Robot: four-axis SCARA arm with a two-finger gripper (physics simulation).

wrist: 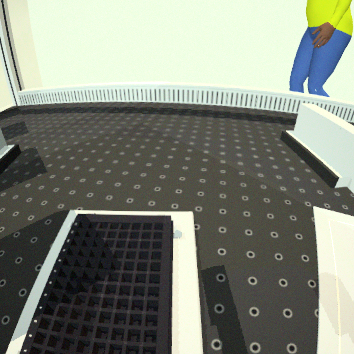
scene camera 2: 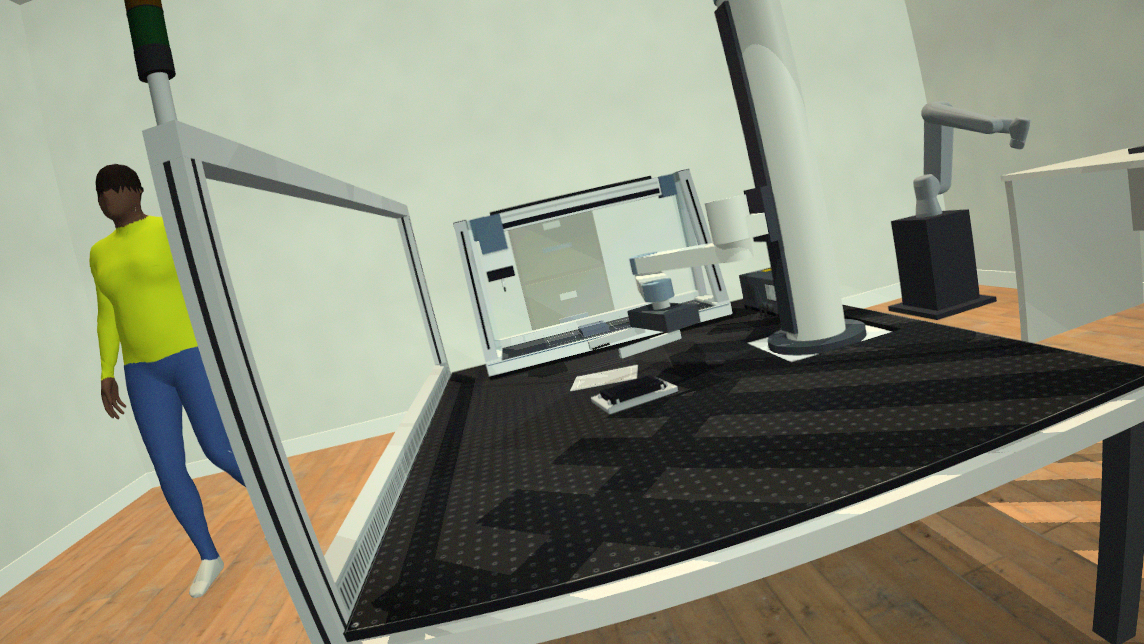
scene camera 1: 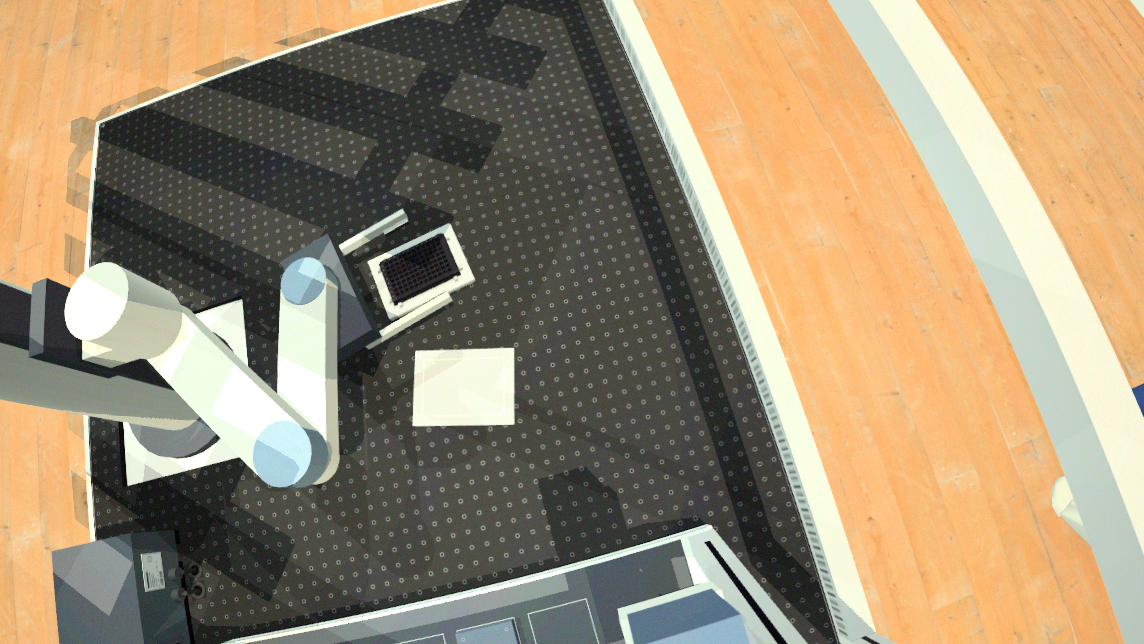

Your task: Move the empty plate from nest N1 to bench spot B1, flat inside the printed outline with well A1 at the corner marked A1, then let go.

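Where they show: gripper, fingertip midpoint: (wrist: 148, 121) (scene camera 2: 603, 349) (scene camera 1: 426, 253); arm's base, link origin: (scene camera 2: 817, 339).
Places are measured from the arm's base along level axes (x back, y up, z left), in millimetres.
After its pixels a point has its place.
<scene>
The black plate (scene camera 1: 420, 268) @(x -509, y 32, z 87 mm) (scene camera 2: 632, 389) @(x -508, y 37, z 107 mm) (wrist: 110, 280) @(x -511, y 32, z 87 mm) sits upright in its white nest (scene camera 1: 465, 260) @(x -588, y 24, z 81 mm) (scene camera 2: 616, 407) @(x -557, y 23, z 158 mm) (wrist: 184, 270) @(x -533, y 25, z 40 mm), with its many wells facing up. My gripper (scene camera 1: 426, 257) @(x -545, y 130, z 61 mm) (wrist: 148, 121) @(x -545, y 130, z 61 mm) is open and empty. It hangs above the plate, with its fingers roughly along the plate's long sides. In the wrist view the plate is low and left of the middle between the fingers. The white panel of bench spot B1 (scene camera 1: 464, 388) @(x -537, y 15, z -137 mm) (scene camera 2: 600, 378) @(x -547, y 15, z -134 mm) (wrist: 330, 240) @(x -582, y 15, z -95 mm) lies flat beside the nest, at the right edge of the wrist view. I cannot read its A1 mark.
A framed machine (scene camera 2: 472, 296) @(x -842, y 272, z -513 mm) stands beyond B1. A dark box (scene camera 1: 96, 592) @(x 116, y 127, z -331 mm) stands near the bench corner. The arm's column (scene camera 2: 800, 200) @(x -19, y 354, z 72 mm) rises from the bench. A slotted white rail (scene camera 1: 720, 280) @(x -1004, y 10, z -74 mm) (wrist: 165, 94) @(x -1004, y 32, z 159 mm) runs along one edge. A person (scene camera 2: 152, 288) (wrist: 325, 45) stands outside the bench.
</scene>
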